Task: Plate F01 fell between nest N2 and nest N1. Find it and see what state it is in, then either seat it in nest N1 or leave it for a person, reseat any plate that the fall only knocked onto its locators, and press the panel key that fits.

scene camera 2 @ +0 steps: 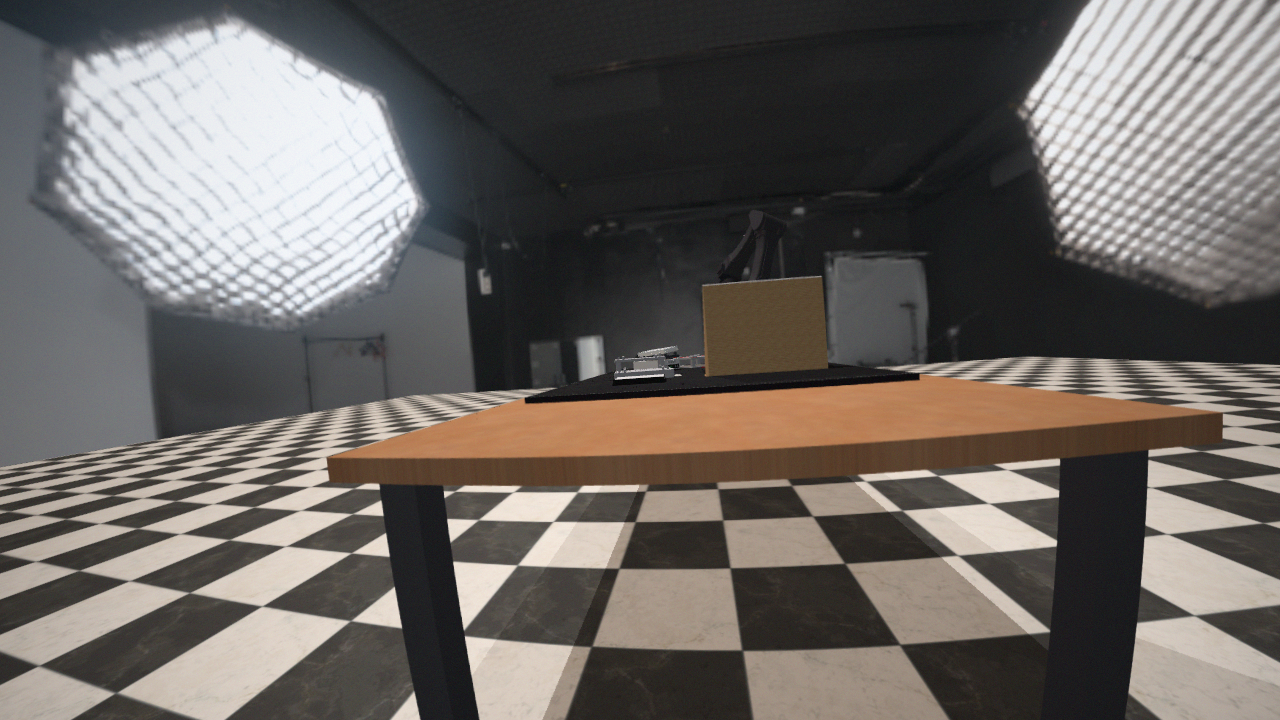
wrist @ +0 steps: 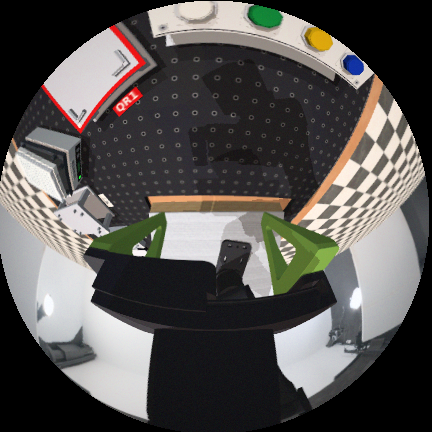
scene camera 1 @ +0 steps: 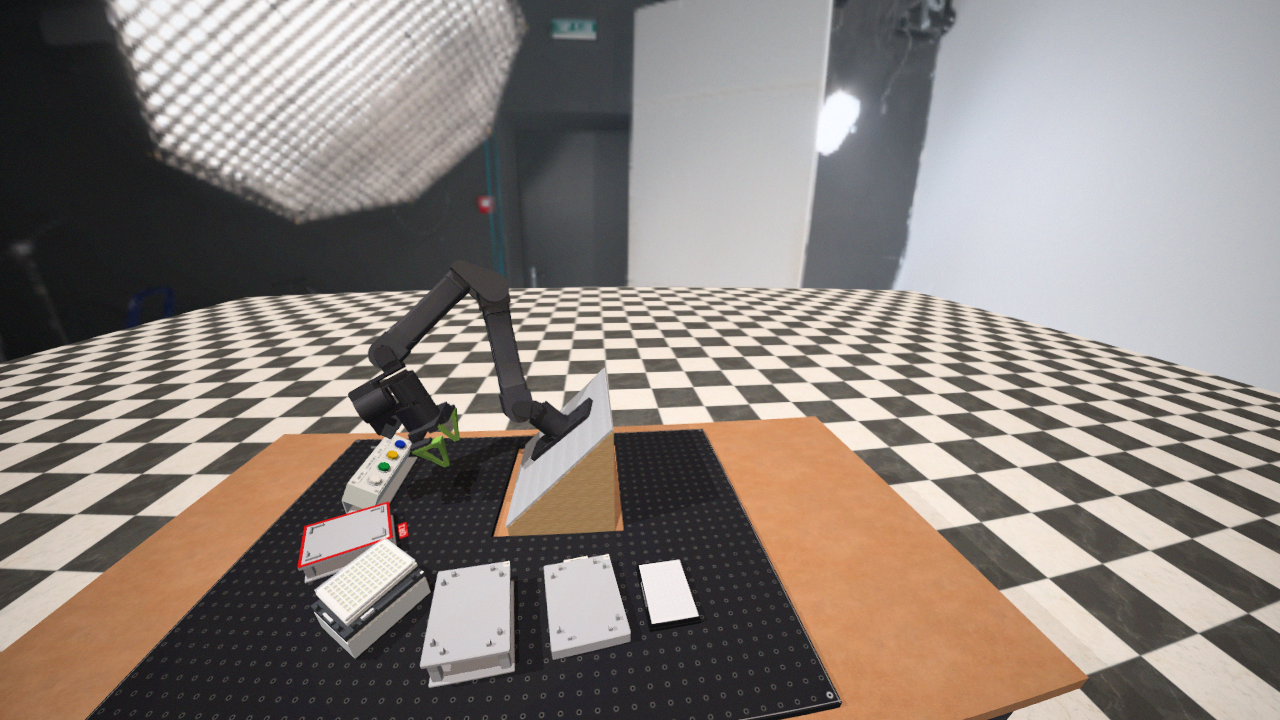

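Where they show: gripper, between the fingertips: [wrist: 213, 217] [scene camera 1: 452, 452]; arm's base, origin of its link: [scene camera 2: 765, 321] [wrist: 226, 276] [scene camera 1: 562, 431].
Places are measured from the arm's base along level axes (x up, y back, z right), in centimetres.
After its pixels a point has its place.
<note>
My gripper [scene camera 1: 444, 440] {x -1.9, y -8.1, z 23.6 cm} [wrist: 213, 217] {x -1.9, y -8.1, z 23.6 cm} is open and empty, above the mat beside the key panel [scene camera 1: 365, 495] {x -8.8, y -16.2, z 41.7 cm} [wrist: 230, 23]. The panel has white, green [scene camera 1: 384, 466] {x -6.9, y -7.9, z 41.8 cm} [wrist: 265, 16], yellow [scene camera 1: 392, 454] {x -6.8, y -3.0, z 42.8 cm} [wrist: 318, 39] and blue [scene camera 1: 400, 444] {x -6.9, y 1.6, z 43.5 cm} [wrist: 353, 65] keys. A cream well plate [scene camera 1: 371, 577] {x -5.9, y -38.6, z 24.5 cm} [wrist: 40, 172] {x -5.2, y -33.9, z 27.0 cm} lies on a grey device [scene camera 1: 384, 622] {x -11.5, y -42.3, z 21.6 cm} [wrist: 55, 137] {x -11.7, y -35.3, z 29.3 cm} and looks slightly tilted. Two grey nests [scene camera 1: 469, 617] {x -8.2, y -42.1, z 6.9 cm} [scene camera 1: 586, 600] {x -11.4, y -35.5, z -9.9 cm} with corner pins hold no plate. A white-topped flat piece [scene camera 1: 668, 591] {x -12.3, y -32.6, z -23.6 cm} lies right of them. No N1, N2 or F01 marking is readable.
A red-edged station [scene camera 1: 347, 537] {x -9.8, y -27.4, z 38.3 cm} [wrist: 92, 70], labelled QR1 [wrist: 127, 101] {x -13.6, y -20.3, z 31.4 cm}, stands between panel and device, without a plate. The arm's wooden wedge base [scene camera 1: 572, 501] {x -6.0, y -17.3, z -4.9 cm} [scene camera 2: 765, 326] {x -1.8, y -0.6, z -11.1 cm} rises from the black perforated mat [scene camera 1: 716, 662] {x -13.7, y -44.2, z -30.3 cm} [scene camera 2: 581, 389] {x -13.7, y -43.1, z -35.0 cm}. Brown table [scene camera 1: 895, 582] {x -15.0, y -30.0, z -67.4 cm} [scene camera 2: 716, 429] {x -15.0, y -9.7, z -75.1 cm} borders the mat.
</note>
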